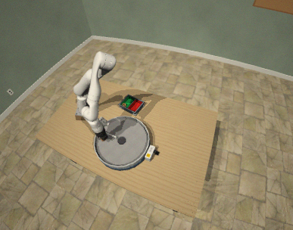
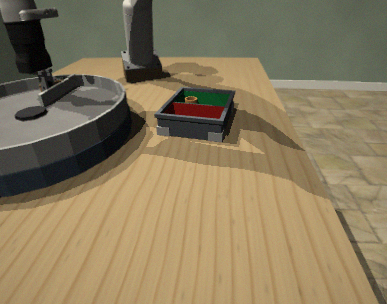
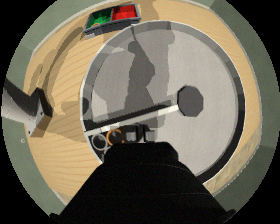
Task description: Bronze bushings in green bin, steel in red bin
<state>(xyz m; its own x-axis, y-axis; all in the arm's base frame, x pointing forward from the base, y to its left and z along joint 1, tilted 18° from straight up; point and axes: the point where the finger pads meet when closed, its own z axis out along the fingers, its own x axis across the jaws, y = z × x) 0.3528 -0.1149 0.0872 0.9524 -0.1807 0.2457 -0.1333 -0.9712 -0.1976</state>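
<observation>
The bin is 380 mm to the left of my hand, 50 mm below it and 40 mm behind it. From my hand the other things lie so: grey turntable 110 mm ahead, 40 mm to the left, 20 mm below.
</observation>
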